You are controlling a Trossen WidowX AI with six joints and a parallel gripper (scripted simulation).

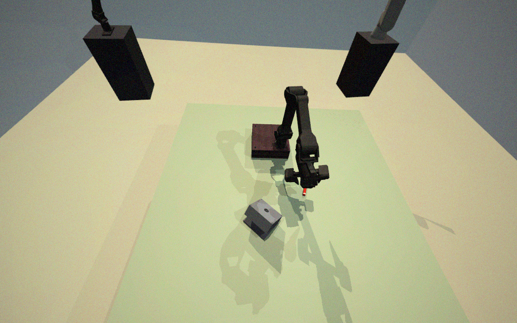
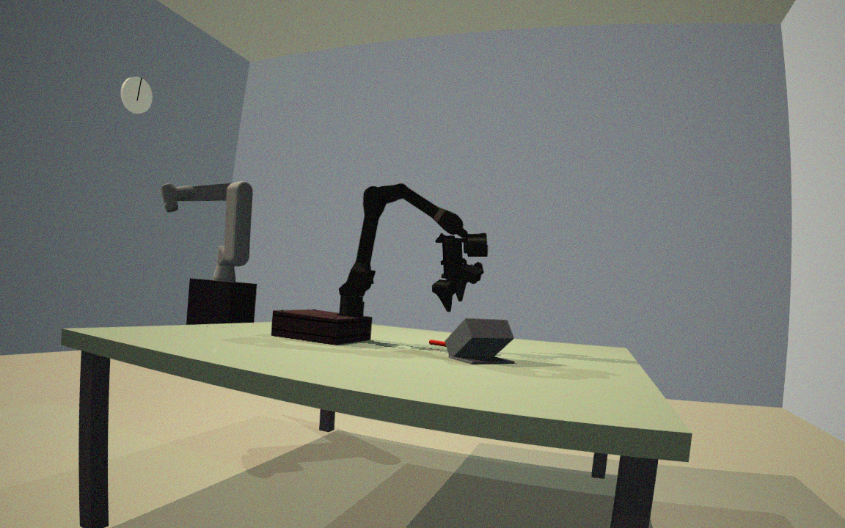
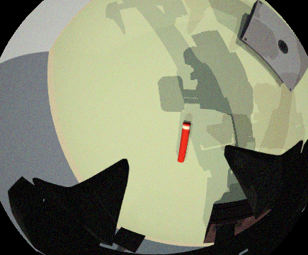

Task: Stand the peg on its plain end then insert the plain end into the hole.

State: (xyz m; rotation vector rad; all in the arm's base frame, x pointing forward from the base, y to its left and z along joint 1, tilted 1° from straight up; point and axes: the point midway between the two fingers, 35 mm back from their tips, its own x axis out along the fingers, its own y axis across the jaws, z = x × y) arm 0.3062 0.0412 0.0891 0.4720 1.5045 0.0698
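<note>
Right now the red peg is 120 mm below my gripper tip, 20 mm to the left of it and 20 mm behind it. Round my gripper tip: grey sloped panel: 230 mm to the right, 90 mm ahead, 70 mm below.
</note>
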